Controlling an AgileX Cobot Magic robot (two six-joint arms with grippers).
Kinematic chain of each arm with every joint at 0, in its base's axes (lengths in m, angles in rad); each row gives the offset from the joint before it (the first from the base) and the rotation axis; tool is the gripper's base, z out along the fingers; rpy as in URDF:
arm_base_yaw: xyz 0 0 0.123 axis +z
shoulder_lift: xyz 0 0 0 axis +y
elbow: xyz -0.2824 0 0.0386 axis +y
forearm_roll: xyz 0.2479 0 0.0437 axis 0.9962 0 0.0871
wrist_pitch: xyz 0 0 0 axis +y
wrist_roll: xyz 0.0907 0 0.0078 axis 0.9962 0 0.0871
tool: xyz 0 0 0 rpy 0 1.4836 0
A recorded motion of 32 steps. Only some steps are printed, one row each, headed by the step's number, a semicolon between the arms.
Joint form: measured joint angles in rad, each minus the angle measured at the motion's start. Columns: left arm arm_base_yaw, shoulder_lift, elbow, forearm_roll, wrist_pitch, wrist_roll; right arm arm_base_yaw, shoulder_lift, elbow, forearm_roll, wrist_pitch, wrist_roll.
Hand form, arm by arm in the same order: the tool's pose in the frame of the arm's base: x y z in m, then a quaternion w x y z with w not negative. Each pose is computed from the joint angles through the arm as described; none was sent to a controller.
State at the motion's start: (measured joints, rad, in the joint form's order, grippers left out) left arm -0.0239 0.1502 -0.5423 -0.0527 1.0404 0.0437; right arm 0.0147 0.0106 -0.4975 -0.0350 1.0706 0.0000
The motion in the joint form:
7: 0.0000 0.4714 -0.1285 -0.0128 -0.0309 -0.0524; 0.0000 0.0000 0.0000 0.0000 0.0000 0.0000
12: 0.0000 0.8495 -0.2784 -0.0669 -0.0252 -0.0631; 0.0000 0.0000 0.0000 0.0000 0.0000 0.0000
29: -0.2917 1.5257 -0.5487 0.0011 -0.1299 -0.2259; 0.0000 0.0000 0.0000 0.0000 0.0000 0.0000
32: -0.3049 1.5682 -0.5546 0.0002 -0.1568 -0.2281; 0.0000 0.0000 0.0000 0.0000 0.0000 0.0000
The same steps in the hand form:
7: 0.0966 -0.0074 0.3050 0.34106 0.00023 0.93929 -0.03757; -0.0033 -0.0028 0.2758 0.51172 -0.00567 0.85902 -0.01373
12: 0.1719 -0.0133 0.2994 0.22813 -0.01682 0.97153 -0.06161; -0.0033 -0.0028 0.2758 0.51172 -0.00567 0.85902 -0.01373
29: 0.2969 -0.1008 0.2096 0.07336 0.05232 0.99509 -0.04093; -0.0033 -0.0028 0.2758 0.51172 -0.00567 0.85902 -0.01373
32: 0.3021 -0.1070 0.1979 0.06839 0.05689 0.99522 -0.04018; -0.0033 -0.0028 0.2758 0.51172 -0.00567 0.85902 -0.01373

